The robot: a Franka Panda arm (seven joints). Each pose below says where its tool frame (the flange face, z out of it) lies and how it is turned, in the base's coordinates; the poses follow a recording.
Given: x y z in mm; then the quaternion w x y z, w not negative.
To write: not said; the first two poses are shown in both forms.
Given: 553, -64, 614, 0.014, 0.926, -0.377, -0.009
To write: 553, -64, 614, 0.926, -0.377, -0.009, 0.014
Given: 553, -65, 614, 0.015, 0.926, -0.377, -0.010
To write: 553, -65, 614, 0.926, -0.377, -0.010, 0.015
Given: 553, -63, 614, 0.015, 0.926, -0.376, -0.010
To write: 553, -63, 614, 0.926, -0.376, -0.010, 0.015
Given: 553, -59, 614, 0.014, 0.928, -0.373, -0.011
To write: 553, -59, 614, 0.928, -0.373, -0.011, 0.014
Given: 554, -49, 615, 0.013, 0.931, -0.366, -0.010
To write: 554, -49, 615, 0.931, -0.366, -0.010, 0.013
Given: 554, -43, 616, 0.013, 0.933, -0.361, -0.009
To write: 554, -43, 616, 0.933, -0.361, -0.009, 0.013
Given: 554, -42, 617, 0.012, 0.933, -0.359, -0.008
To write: 554, -42, 617, 0.933, -0.359, -0.008, 0.012
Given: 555, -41, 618, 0.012, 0.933, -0.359, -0.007
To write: 555, -41, 618, 0.933, -0.359, -0.007, 0.012
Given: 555, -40, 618, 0.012, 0.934, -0.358, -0.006
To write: 555, -40, 618, 0.934, -0.358, -0.006, 0.012
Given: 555, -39, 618, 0.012, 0.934, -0.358, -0.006
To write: 555, -39, 618, 0.934, -0.358, -0.006, 0.012
